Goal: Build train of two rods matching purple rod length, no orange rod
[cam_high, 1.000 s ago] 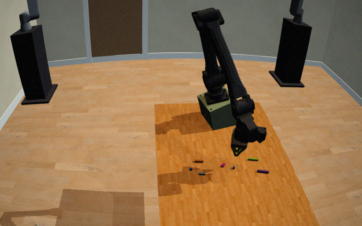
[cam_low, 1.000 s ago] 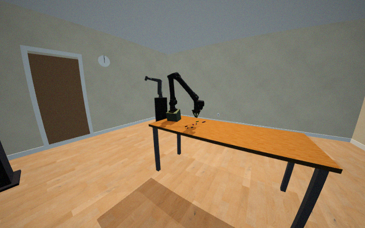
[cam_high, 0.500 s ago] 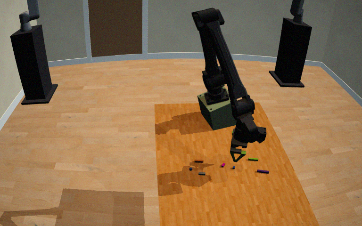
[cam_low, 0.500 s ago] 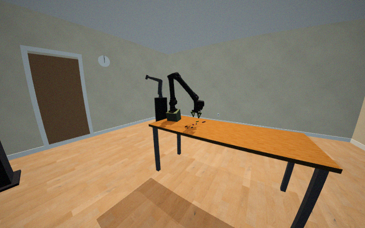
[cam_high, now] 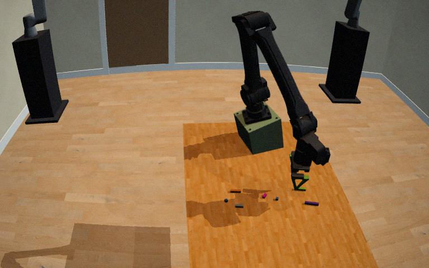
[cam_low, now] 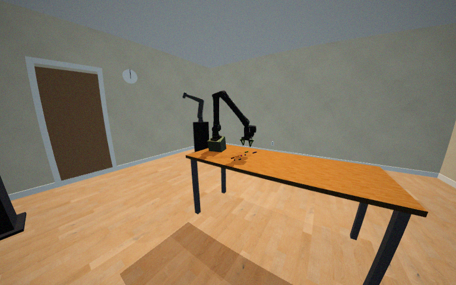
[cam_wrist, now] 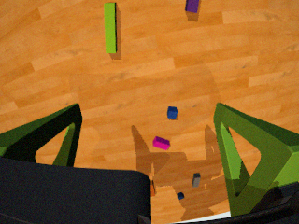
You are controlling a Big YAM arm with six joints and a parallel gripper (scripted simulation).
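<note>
Now: hand 9 cm above the lime rod, 5 cm to the right of it and 2 cm past it. From my hand the other things lie so: grey rod (22 cm to the right, 9 cm below, 3 cm ahead); then purple rod (9 cm below, 7 cm to the left, 7 cm ahead); then magenta rod (11 cm to the right, 9 cm below, 1 cm behind).
</note>
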